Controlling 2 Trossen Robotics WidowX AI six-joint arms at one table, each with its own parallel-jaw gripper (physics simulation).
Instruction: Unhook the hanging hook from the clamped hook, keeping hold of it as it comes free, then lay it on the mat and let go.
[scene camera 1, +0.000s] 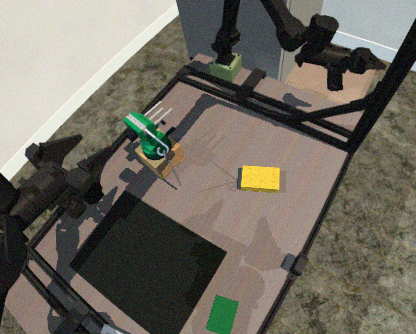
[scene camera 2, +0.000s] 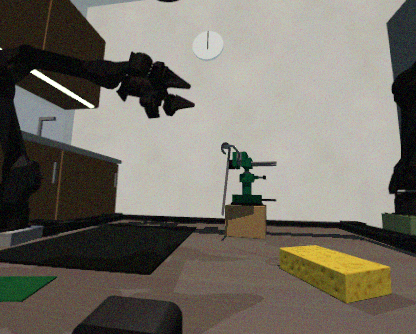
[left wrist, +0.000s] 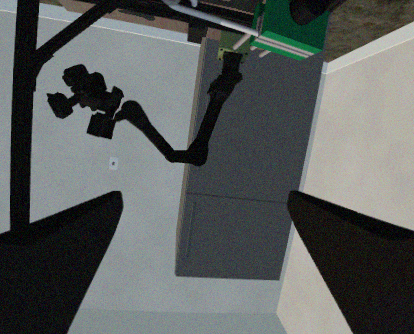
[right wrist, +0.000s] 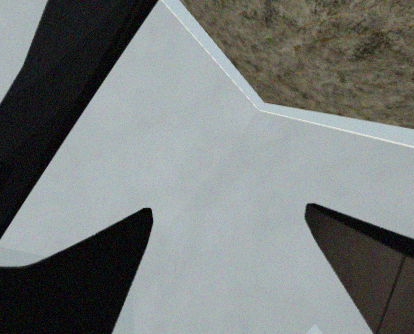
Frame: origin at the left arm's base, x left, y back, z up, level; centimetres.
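Seen in the pictures: left gripper, fingertip midpoint: (scene camera 1: 95, 141) (scene camera 2: 192, 96) (left wrist: 206, 199); right gripper, fingertip midpoint: (scene camera 1: 377, 67) (left wrist: 59, 88) (right wrist: 228, 212); left arm's base at its link origin: (scene camera 2: 6, 228); right arm's base at its link origin: (scene camera 1: 225, 59) (scene camera 2: 411, 214) (left wrist: 232, 56).
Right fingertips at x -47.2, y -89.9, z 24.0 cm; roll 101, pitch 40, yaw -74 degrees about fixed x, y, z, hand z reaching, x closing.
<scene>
Pixels of each thing's top centre, then the offset from my right fingertips to it. Level surfaces: height alone.
- green vise at its top centre: (left wrist: 269, 58) (scene camera 1: 144, 113) (scene camera 2: 251, 153) dx +57.7, dy +30.7, dz -2.4 cm
- wooden block at its top centre: (scene camera 2: 246, 204) (scene camera 1: 157, 147) dx +58.2, dy +31.9, dz -18.1 cm
- thin grey hanging hook at its top centre: (scene camera 1: 165, 155) (scene camera 2: 223, 141) dx +46.0, dy +41.4, dz -2.2 cm
- black mat at its surface level: dz -26.1 cm
- yellow sponge at its top centre: (scene camera 2: 327, 256) (scene camera 1: 260, 176) dx +24.4, dy +30.1, dz -23.5 cm
- green card at its top centre: (scene camera 1: 222, 315) dx +23.0, dy +71.1, dz -26.5 cm
The green vise (scene camera 1: 150, 146) (scene camera 2: 246, 186) stands on a wooden block (scene camera 2: 245, 223) and holds the silver clamped hook (scene camera 1: 156, 135) (scene camera 2: 236, 151). The thin grey hanging hook (scene camera 1: 173, 169) (scene camera 2: 226, 185) hangs steeply from its end, in front of the vise. Part of the vise (left wrist: 292, 27) shows at the top of the left wrist view. The black mat (scene camera 1: 145, 260) (scene camera 2: 100, 245) lies flat on the table. My left gripper (scene camera 1: 95, 143) (scene camera 2: 192, 96) (left wrist: 206, 199) is open and empty, above and apart from the hooks. My right gripper (scene camera 1: 359, 77) (right wrist: 228, 212) is open and empty, far from them.
A yellow sponge (scene camera 1: 260, 178) (scene camera 2: 332, 272) lies on the table to the right of the vise. A green card (scene camera 1: 222, 314) (scene camera 2: 25, 288) lies beside the mat. Black frame rails (scene camera 1: 270, 111) border the table, with a slanted post (scene camera 1: 382, 95) at the right.
</scene>
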